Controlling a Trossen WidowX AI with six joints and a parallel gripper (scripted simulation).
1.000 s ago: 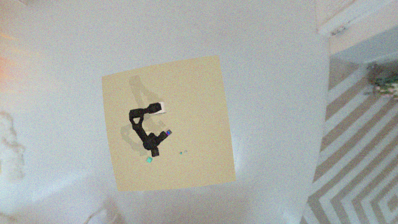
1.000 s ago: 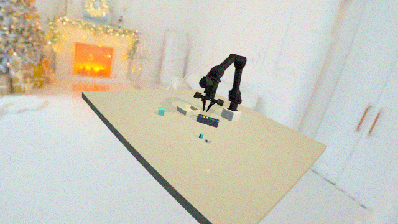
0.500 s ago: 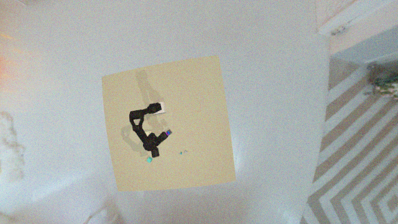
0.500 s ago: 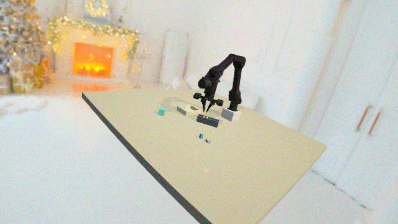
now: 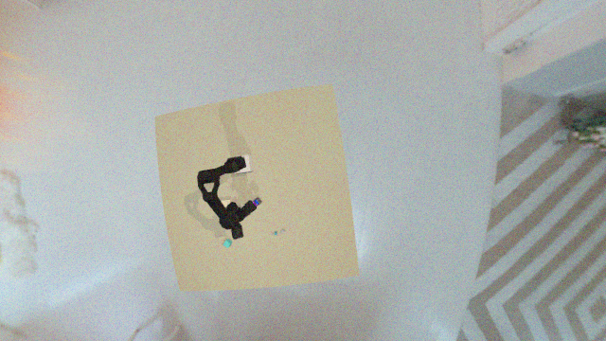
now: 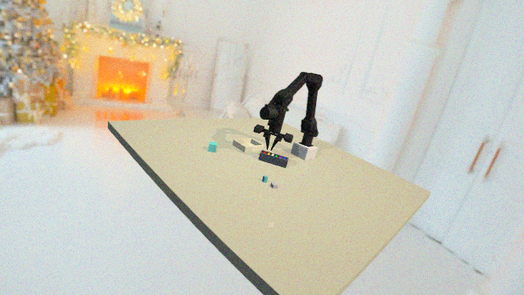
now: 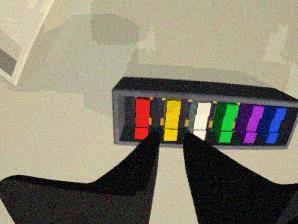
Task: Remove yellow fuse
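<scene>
Right now my gripper tip is 30 mm above the yellow fuse. Also, from my gripper tip: cream tray 40 mm behind, 160 mm to the right, 60 mm below.
</scene>
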